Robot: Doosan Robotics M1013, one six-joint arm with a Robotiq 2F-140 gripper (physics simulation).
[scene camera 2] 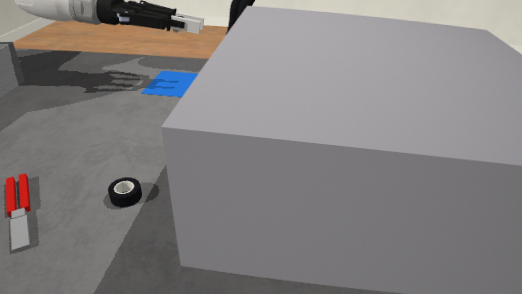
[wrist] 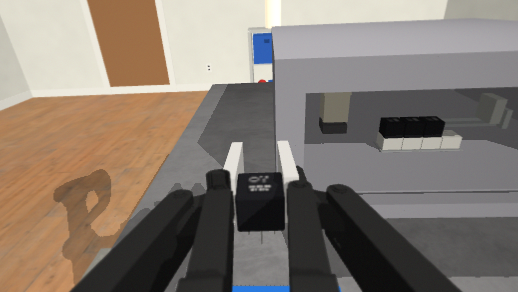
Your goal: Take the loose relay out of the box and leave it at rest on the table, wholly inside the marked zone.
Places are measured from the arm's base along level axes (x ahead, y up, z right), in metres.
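Where they show: gripper, fingertip midpoint: [scene camera 2: 201,25] [wrist: 260,158].
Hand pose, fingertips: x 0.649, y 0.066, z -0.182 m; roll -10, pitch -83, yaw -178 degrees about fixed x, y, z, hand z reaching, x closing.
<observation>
After its pixels a point has its place.
My gripper [scene camera 2: 196,25] @(x 0.649, y 0.066, z -0.182 m) [wrist: 260,158] @(x 0.649, y 0.066, z -0.182 m) is shut on the loose relay [wrist: 260,202] @(x 0.580, y 0.079, z -0.191 m), a black cube with white print and thin pins below, held upright between the pale fingers. In the scene view the gripper is in the air at the upper left of the grey box [scene camera 2: 320,210] @(x 0.825, y 0.041, z 0.374 m) [wrist: 290,115] @(x 0.749, y 0.061, z -0.136 m), outside it, and the relay cannot be made out. The marked zone [scene camera 2: 167,85] @(x 0.560, y -0.082, z -0.178 m), a flat blue patch, lies on the table behind the box's left edge, partly hidden by it, with finger shadows on it. A blue strip of the zone [wrist: 260,288] @(x 0.654, y -0.082, z -0.188 m) shows at the wrist view's bottom edge.
Three black relays [wrist: 411,127] @(x 0.850, y -0.014, z 0.083 m) sit on white sockets inside the box, beside an uncovered socket [wrist: 451,141] @(x 0.838, y -0.040, z 0.150 m). A beige block [wrist: 335,107] @(x 0.939, y -0.002, z -0.009 m) is left of them. A black tape roll [scene camera 2: 125,192] @(x 0.575, y -0.064, z 0.238 m) and red-handled pliers [scene camera 2: 19,210] @(x 0.424, y -0.073, z 0.269 m) lie on the table [scene camera 2: 90,135] @(x 0.451, y -0.083, z 0.053 m).
</observation>
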